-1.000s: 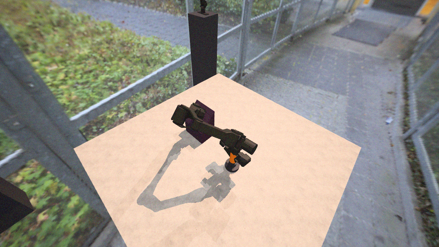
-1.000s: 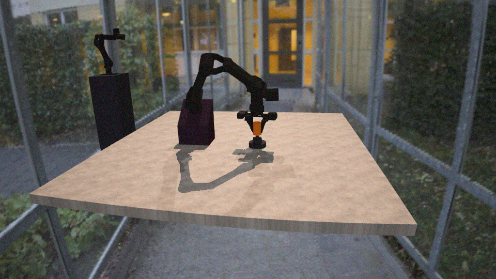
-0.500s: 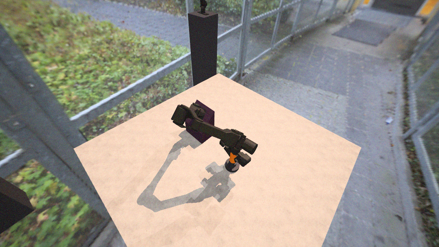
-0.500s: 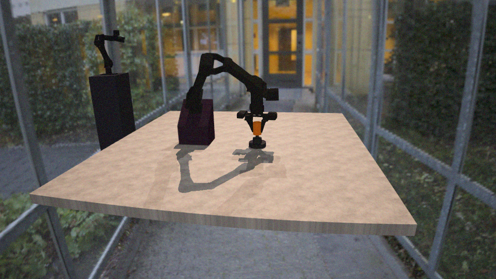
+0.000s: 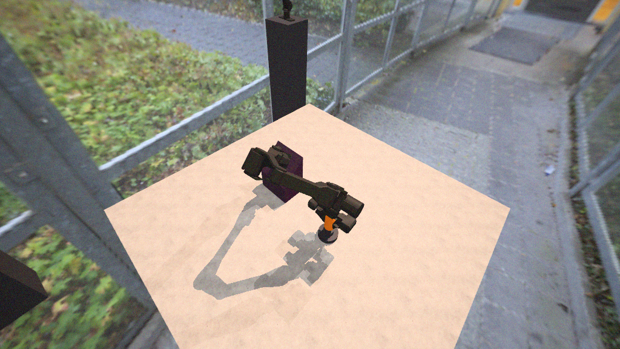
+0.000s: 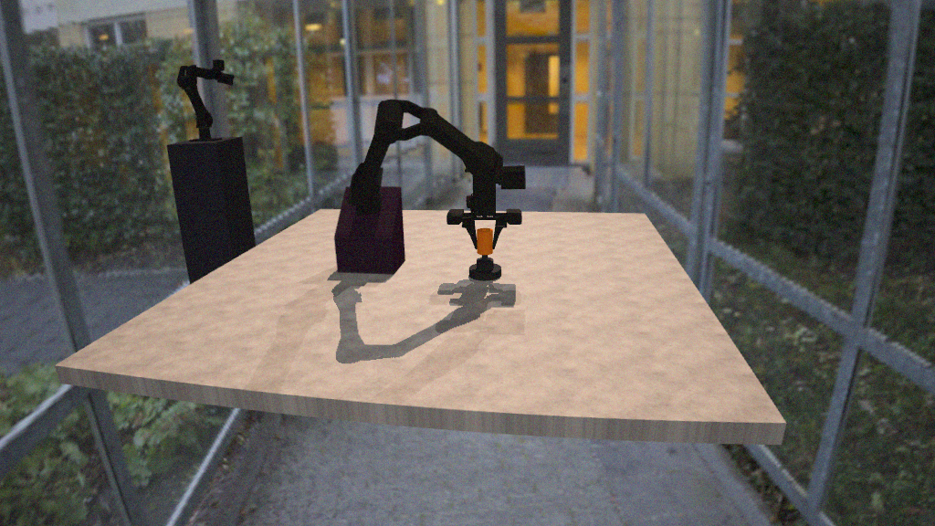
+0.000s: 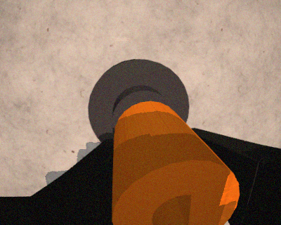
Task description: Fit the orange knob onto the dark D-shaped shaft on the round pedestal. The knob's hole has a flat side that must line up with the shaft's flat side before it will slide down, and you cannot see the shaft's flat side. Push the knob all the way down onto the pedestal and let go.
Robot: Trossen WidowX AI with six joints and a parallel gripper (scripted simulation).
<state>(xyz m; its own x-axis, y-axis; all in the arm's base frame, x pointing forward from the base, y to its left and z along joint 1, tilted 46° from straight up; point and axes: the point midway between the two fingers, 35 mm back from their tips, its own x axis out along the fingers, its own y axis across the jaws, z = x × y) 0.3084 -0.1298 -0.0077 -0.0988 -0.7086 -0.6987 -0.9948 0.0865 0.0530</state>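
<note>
Right now my gripper tip is 2 cm below the orange knob. From my gripper tip the other things lie so: pedestal: 4 cm below.
</note>
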